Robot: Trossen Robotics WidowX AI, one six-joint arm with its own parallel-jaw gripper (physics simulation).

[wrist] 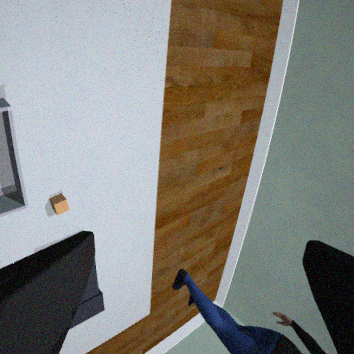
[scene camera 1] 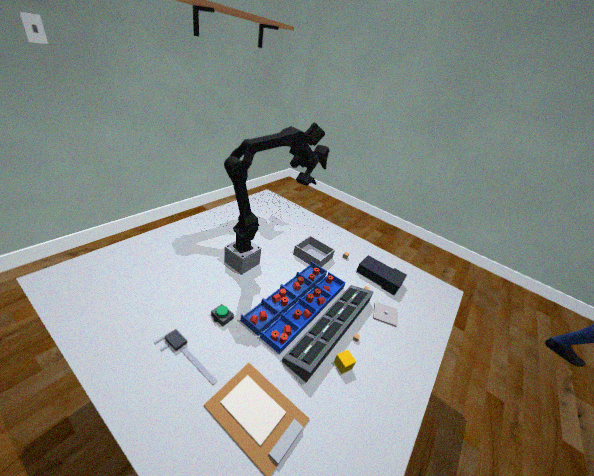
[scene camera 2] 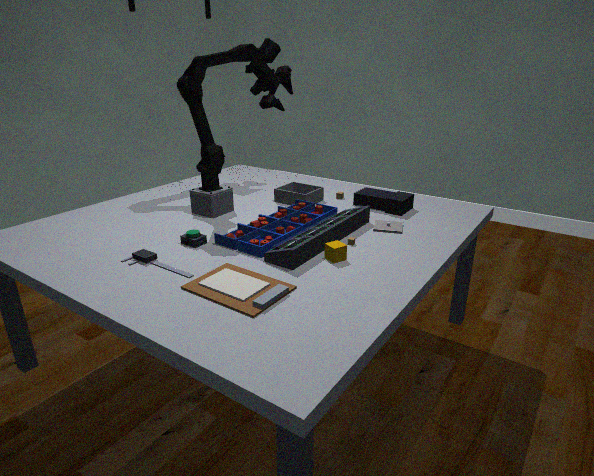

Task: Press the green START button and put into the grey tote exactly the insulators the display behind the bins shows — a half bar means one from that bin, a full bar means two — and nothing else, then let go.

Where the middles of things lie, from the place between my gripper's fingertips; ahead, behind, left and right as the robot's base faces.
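Relative to the grey tote (scene camera 1: pixel 310 249), my gripper is 34 cm above it, 10 cm short of it and 5 cm to the left of it. The black box (scene camera 2: pixel 398 203) is well below my hand, well ahead of it and a good way to the left of it.
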